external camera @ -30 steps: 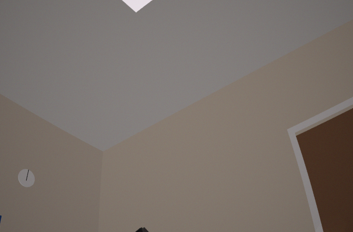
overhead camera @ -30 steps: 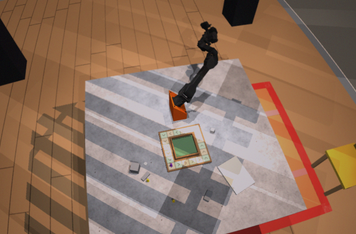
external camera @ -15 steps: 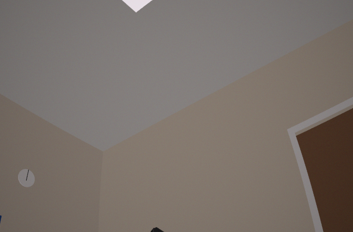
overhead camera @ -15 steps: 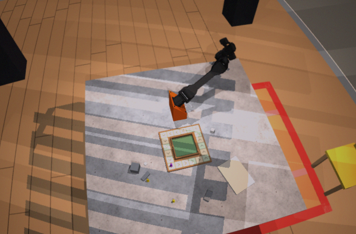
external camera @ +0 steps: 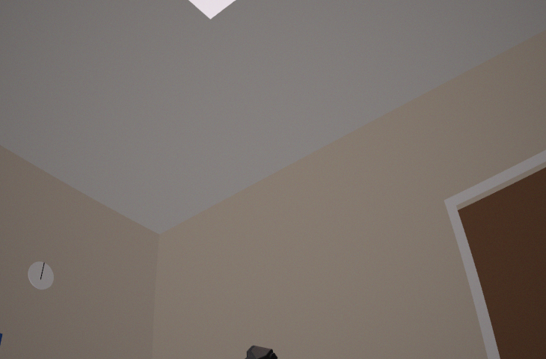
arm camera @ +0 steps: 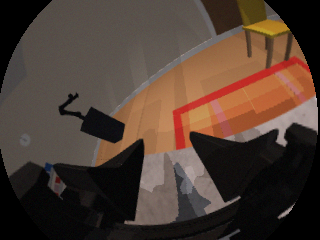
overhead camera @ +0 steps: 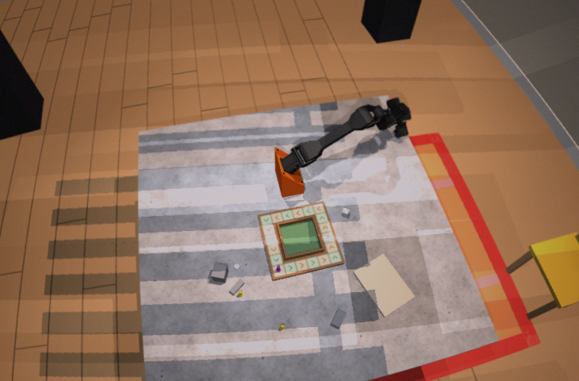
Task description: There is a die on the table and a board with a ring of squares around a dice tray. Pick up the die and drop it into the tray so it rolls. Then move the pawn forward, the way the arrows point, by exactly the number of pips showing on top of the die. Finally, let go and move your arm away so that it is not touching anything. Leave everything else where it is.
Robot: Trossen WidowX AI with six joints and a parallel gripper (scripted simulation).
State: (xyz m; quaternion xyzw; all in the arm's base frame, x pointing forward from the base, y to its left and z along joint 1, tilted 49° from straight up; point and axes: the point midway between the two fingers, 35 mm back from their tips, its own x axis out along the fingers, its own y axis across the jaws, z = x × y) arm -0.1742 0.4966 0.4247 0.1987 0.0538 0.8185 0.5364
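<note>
Right now my gripper tip is 480 mm to the left of the white die, 410 mm short of it and 30 mm above it. Round my gripper tip: purple pawn: 820 mm to the right, 570 mm ahead, 20 mm below; green dice tray: 700 mm to the right, 460 mm ahead, 40 mm below; pale sheet: 740 mm ahead, 450 mm to the right, 40 mm below.
</note>
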